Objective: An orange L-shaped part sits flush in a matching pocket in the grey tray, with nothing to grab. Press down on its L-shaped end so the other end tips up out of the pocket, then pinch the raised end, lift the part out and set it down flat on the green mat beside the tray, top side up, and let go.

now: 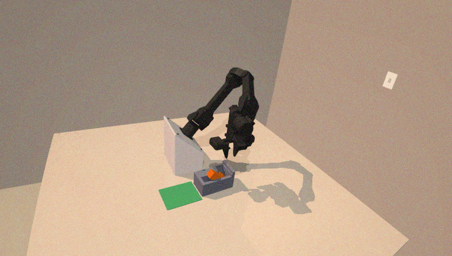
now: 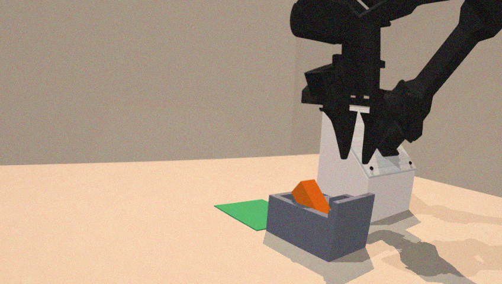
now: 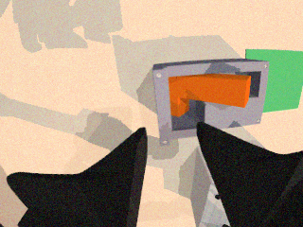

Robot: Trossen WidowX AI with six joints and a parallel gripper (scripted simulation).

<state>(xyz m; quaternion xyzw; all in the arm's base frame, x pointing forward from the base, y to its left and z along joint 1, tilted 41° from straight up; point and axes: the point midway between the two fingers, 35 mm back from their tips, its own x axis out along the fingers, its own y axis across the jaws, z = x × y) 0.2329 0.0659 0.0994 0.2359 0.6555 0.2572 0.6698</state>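
Now: the orange L-shaped part 1 cm behind my gripper tip, 4 cm to the right of it and 10 cm below it. Round my gripper tip: green mat 22 cm to the right, 16 cm below.
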